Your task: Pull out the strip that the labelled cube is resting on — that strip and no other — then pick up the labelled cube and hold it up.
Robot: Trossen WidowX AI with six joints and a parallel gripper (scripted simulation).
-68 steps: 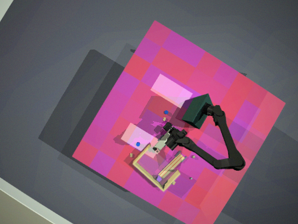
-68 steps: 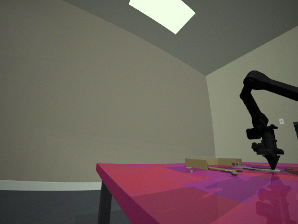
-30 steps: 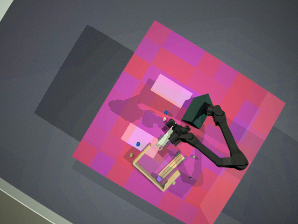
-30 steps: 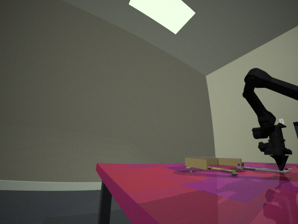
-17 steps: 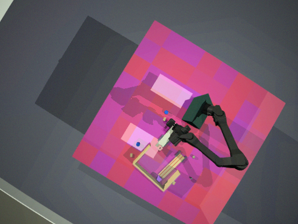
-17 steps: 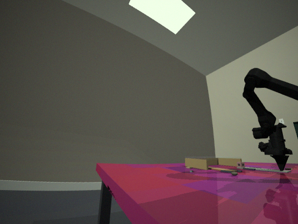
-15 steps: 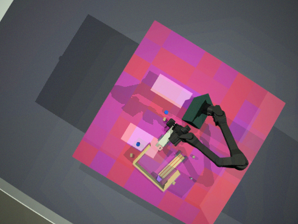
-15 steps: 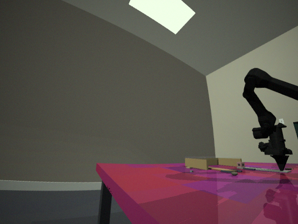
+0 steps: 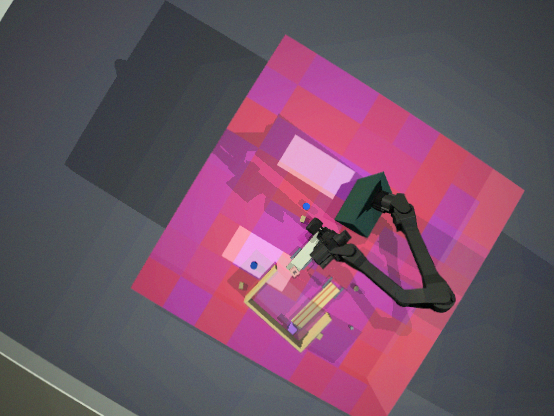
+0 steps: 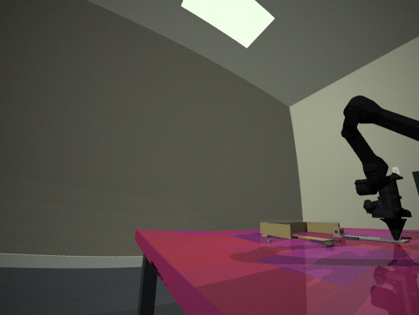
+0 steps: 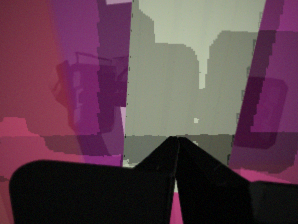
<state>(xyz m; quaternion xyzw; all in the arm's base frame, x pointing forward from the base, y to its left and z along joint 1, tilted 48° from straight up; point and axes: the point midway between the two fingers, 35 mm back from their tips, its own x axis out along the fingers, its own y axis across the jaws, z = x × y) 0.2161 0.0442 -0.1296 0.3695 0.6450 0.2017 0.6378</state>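
My gripper tip is 90 mm short of the grey-green strip and 20 mm to the left of it. From my gripper tip the other things lie so: labelled cube (190 mm ahead, 40 mm to the right, 20 mm above).
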